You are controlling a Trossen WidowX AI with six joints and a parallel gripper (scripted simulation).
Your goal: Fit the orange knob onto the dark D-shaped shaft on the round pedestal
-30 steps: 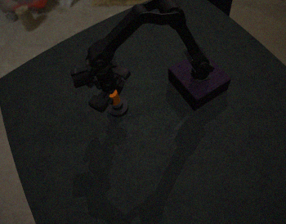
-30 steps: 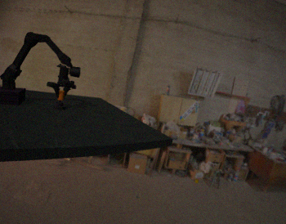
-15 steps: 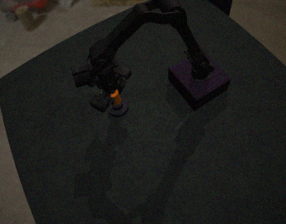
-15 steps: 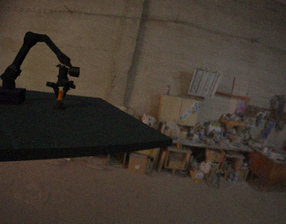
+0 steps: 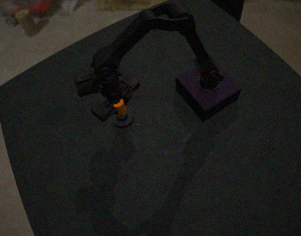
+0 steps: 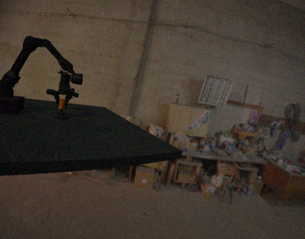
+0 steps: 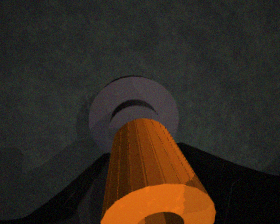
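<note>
My gripper tip is 40 mm above the dark shaft. The rest, counted from my gripper tip: orange knob (20 mm above).
</note>
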